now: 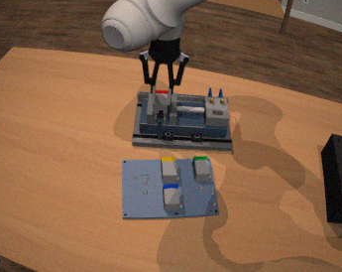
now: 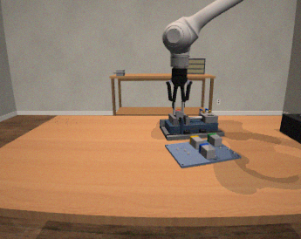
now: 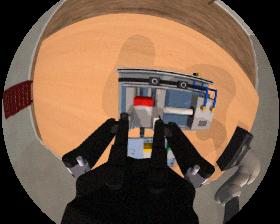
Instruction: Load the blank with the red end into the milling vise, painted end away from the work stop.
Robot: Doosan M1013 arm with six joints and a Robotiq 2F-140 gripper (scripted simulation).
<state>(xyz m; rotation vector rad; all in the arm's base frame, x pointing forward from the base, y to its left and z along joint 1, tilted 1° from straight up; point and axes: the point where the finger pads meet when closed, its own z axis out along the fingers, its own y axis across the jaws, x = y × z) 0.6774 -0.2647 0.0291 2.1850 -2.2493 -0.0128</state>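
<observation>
Now: the fixed jaw 6 cm below my hand and 3 cm ahead of it. Also, from my hand: yellow-ended blank (19 cm to the left, 11 cm below, 3 cm behind); milling vise (10 cm below, 7 cm behind); hose block (17 cm behind, 6 cm below).
</observation>
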